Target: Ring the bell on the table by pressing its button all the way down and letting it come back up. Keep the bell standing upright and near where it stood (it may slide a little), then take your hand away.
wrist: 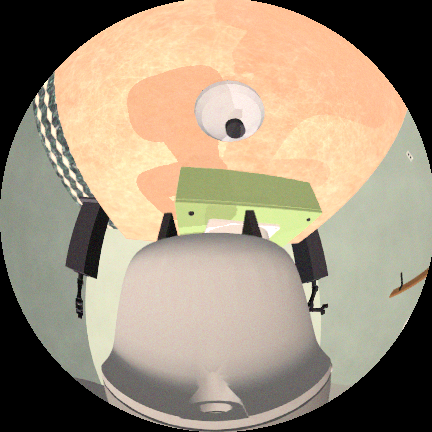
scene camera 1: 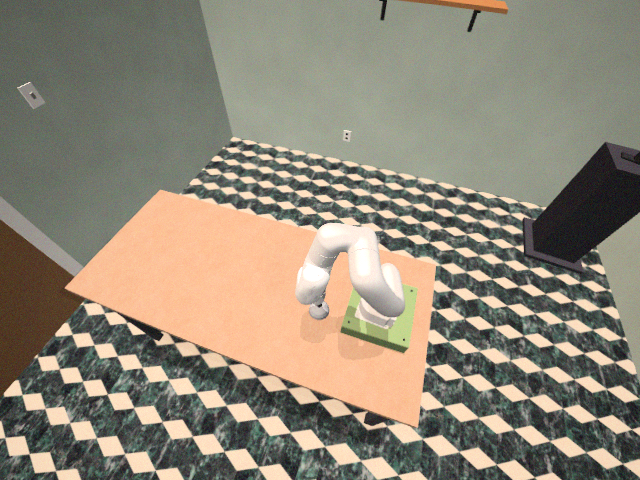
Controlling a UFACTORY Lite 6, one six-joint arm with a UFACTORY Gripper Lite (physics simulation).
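Places are measured from the arm's base along level axes (x ahead, y left, z up), in centimetres.
Pixels of known places: hand, tool point: [wrist: 209, 236] [scene camera 1: 320, 298].
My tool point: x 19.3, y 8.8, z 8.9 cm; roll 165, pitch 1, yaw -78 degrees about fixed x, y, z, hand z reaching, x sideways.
Observation:
Ahead of a thing's pixels: the offset from my tool point to its top centre. Level surfaces: height alone.
The bell @[dx +1.2, dy -2.2, dz -9.7 cm] [scene camera 1: 319, 311] [wrist: 222, 107] is a silver-grey dome standing upright on the table @[dz -16.3 cm] [scene camera 1: 217, 268] [wrist: 320, 65]. Its black button @[dx +1.2, dy -2.2, dz -9.7 cm] [wrist: 235, 128] shows in the wrist view, with no finger on it; its exact height is hard to tell from above. My gripper [wrist: 209, 215] is open, its two black fingers apart with nothing seen between them. It is above the bell and apart from it. In scene camera 1 the white wrist of the arm hangs over the bell and hides the fingers and part of the bell's top.
The arm's white base stands on a green block [scene camera 1: 405, 310] [wrist: 245, 187], close to the bell on the right in scene camera 1. A tall dark cabinet [scene camera 1: 584, 206] stands on the floor beyond the table. A wooden shelf [scene camera 1: 454, 4] is on the wall.

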